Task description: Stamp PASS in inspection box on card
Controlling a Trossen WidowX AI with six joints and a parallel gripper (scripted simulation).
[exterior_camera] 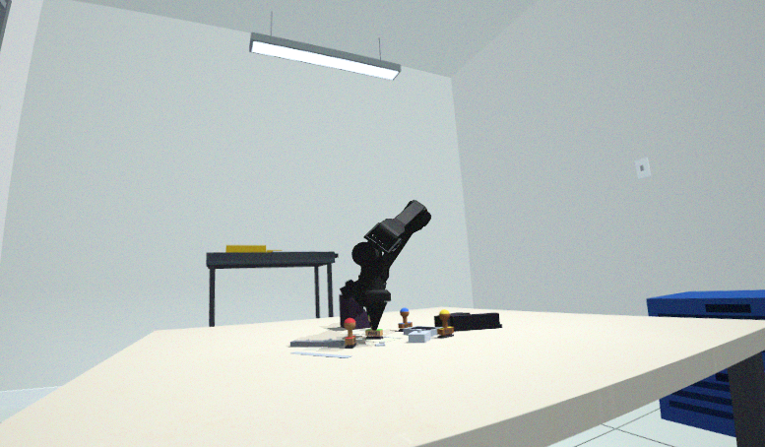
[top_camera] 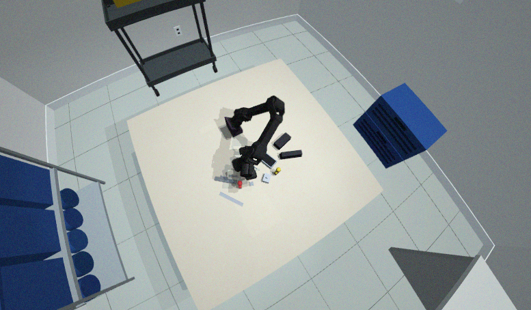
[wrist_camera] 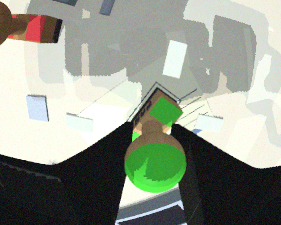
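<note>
Now: the white card 10 mm ahead of my gripper tip, 10 mm to the left of it and 30 mm below it. Round my gripper tip: ink pad: 20 mm ahead, 130 mm to the left, 20 mm below; red-knobbed stamp: 70 mm ahead, 90 mm to the right; small grey block: 110 mm ahead, 70 mm to the left, 10 mm below.
</note>
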